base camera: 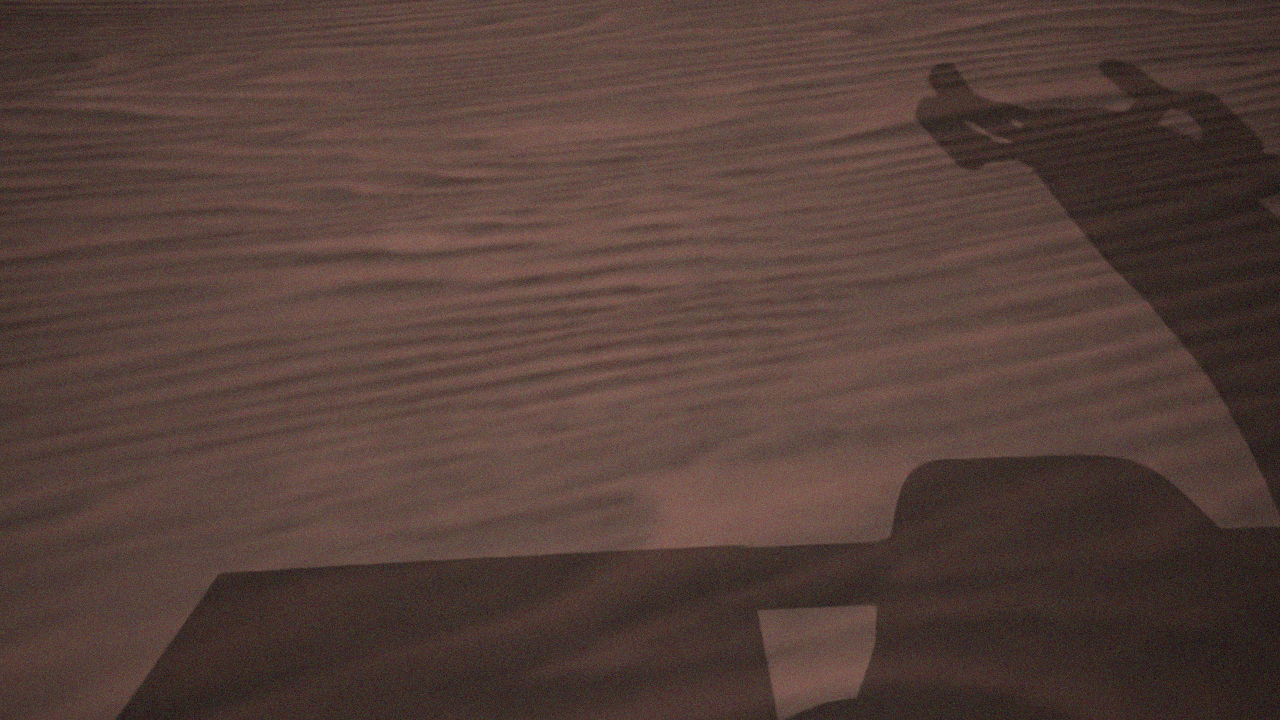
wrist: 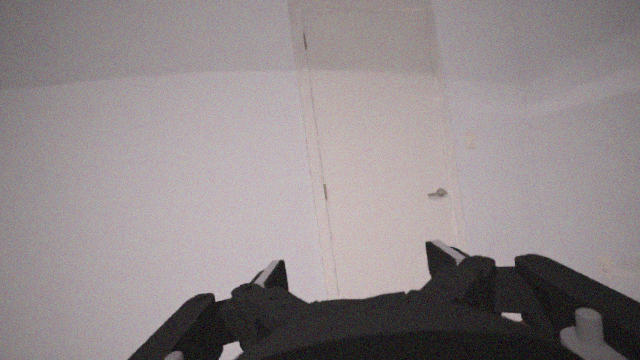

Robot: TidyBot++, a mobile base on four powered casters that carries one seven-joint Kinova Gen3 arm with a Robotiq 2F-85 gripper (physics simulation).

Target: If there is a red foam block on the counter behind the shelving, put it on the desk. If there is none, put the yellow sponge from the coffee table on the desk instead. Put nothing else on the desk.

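Frame: origin at the arm's base, x down, y ahead, z right, level; metres.
Seen in the pictures: gripper, fingertip midpoint: (wrist: 355, 266).
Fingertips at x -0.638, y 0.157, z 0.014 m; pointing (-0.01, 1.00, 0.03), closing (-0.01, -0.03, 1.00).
Note:
A point is followed by its place in that frame.
My gripper (wrist: 355, 266) @(x -0.638, y 0.157, z 0.014 m) is open, with its two dark fingers wide apart at the bottom of the wrist view and wall and door showing between them. No red foam block, yellow sponge, counter, shelving, coffee table or desk shows in either view.
In the wrist view a pale door (wrist: 380, 150) @(x -0.820, y 1.471, z 0.313 m) with a grey handle (wrist: 439, 193) @(x -0.528, y 1.491, z 0.624 m) stands in a pale wall (wrist: 150, 175) @(x -0.834, y 1.221, z -0.890 m). In the base camera view, dark shadows of the base and arm lie on the brown wood-grain floor (base camera: 447, 313) @(x 0.396, y 0.522, z -0.116 m).

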